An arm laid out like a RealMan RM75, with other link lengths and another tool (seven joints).
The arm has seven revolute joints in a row. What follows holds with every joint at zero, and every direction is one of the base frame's.
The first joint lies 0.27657 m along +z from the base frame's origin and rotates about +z.
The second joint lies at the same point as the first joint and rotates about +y.
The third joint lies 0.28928 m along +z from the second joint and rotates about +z.
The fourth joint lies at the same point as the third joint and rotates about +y.
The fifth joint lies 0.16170 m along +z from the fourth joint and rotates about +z.
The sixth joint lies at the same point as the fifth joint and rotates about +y.
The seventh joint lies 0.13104 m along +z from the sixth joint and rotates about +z.
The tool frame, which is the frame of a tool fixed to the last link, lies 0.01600 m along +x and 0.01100 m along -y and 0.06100 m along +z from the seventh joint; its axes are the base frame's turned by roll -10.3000, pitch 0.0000 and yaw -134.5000 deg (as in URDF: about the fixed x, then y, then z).
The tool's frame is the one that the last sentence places.
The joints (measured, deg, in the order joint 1, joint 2, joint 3, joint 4, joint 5, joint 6, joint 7), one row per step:
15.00, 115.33, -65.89, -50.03, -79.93, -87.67, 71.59
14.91, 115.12, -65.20, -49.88, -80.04, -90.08, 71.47
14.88, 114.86, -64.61, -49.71, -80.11, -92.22, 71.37
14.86, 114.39, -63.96, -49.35, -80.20, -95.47, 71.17
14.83, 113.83, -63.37, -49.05, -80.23, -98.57, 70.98
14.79, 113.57, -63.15, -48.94, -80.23, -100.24, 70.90
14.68, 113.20, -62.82, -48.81, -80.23, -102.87, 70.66
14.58, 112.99, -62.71, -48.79, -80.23, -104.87, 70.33
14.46, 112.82, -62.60, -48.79, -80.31, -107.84, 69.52
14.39, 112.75, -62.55, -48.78, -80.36, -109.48, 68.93
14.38, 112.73, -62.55, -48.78, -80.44, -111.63, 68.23
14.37, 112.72, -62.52, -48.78, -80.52, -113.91, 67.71
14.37, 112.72, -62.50, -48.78, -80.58, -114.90, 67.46
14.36, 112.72, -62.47, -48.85, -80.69, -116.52, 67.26
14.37, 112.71, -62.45, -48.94, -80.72, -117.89, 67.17
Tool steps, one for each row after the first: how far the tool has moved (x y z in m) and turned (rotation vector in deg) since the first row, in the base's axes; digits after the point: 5 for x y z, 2 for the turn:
-0.00189, -0.00543, 0.00233, -0.89, 0.73, 1.27
-0.00343, -0.01009, 0.00480, -1.67, 1.33, 2.42
-0.00551, -0.01773, 0.00822, -3.07, 2.16, 4.26
-0.00707, -0.02505, 0.01240, -4.35, 2.88, 6.06
-0.00814, -0.02937, 0.01433, -5.12, 3.30, 7.07
-0.00977, -0.03645, 0.01736, -6.26, 3.93, 8.74
-0.01139, -0.04228, 0.01914, -7.14, 4.39, 10.21
-0.01425, -0.05120, 0.02108, -8.35, 5.05, 12.69
-0.01579, -0.05620, 0.02213, -8.94, 5.42, 14.15
-0.01833, -0.06275, 0.02311, -9.83, 5.98, 16.13
-0.02084, -0.06973, 0.02436, -10.88, 6.67, 18.06
-0.02186, -0.07277, 0.02492, -11.33, 6.96, 18.91
-0.02344, -0.07784, 0.02591, -12.19, 7.44, 20.19
-0.02487, -0.08201, 0.02700, -12.93, 7.88, 21.28

